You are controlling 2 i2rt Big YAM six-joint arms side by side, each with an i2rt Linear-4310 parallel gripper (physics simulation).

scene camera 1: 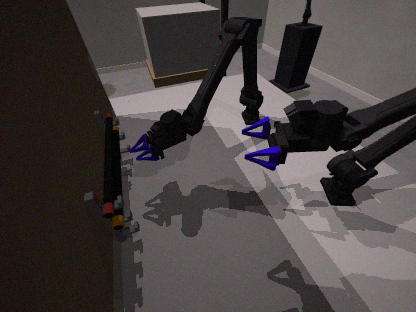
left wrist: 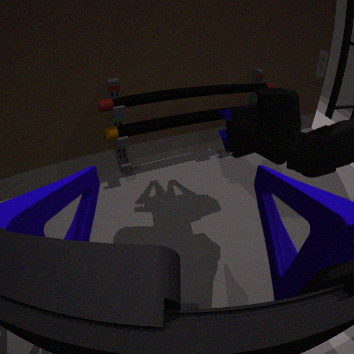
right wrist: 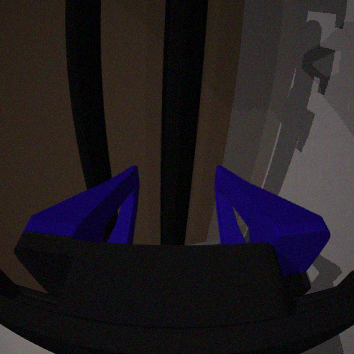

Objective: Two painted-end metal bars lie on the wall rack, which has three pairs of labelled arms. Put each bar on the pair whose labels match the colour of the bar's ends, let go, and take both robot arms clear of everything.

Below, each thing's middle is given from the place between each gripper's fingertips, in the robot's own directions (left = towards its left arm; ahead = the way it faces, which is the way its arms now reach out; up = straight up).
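From my left hand: orange-ended bar (scene camera 1: pixel 117 178), 35 cm ahead, 27 cm to the right, 17 cm below. My left gripper: 10 cm above the red-ended bar (scene camera 1: pixel 108 197), 26 cm to the left of it, 35 cm short of it.
From my right hand: red-ended bar, 6 cm above, 7 cm ahead, 2 cm to the left. Orange-ended bar, 2 cm below my right hand, 7 cm ahead, 1 cm to the left.
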